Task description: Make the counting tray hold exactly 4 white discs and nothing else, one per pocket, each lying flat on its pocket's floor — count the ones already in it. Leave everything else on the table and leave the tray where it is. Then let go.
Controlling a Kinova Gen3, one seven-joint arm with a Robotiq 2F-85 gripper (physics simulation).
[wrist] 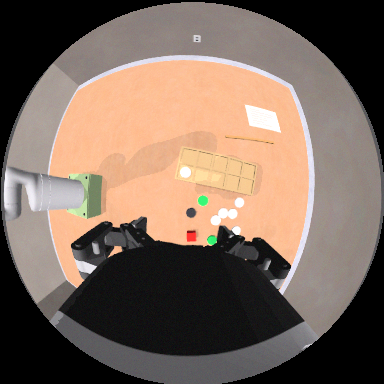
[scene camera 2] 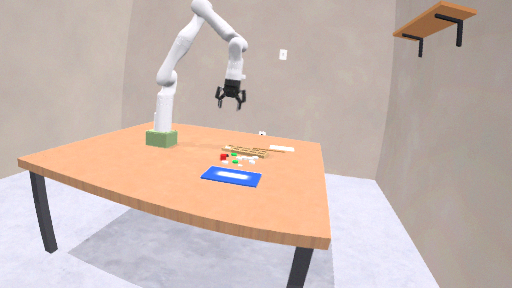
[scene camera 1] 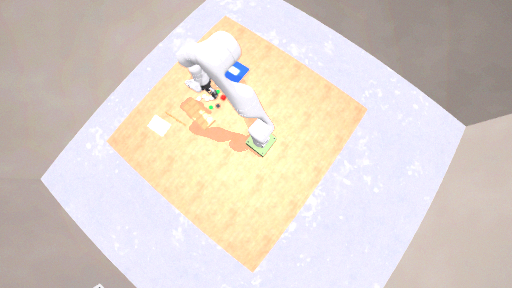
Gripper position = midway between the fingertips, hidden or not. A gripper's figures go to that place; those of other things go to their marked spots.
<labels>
My gripper (wrist: pixel 181 229) is 0.16 m from the lens. A wooden counting tray (wrist: pixel 208 168): 0.37 m from the lens.
</labels>
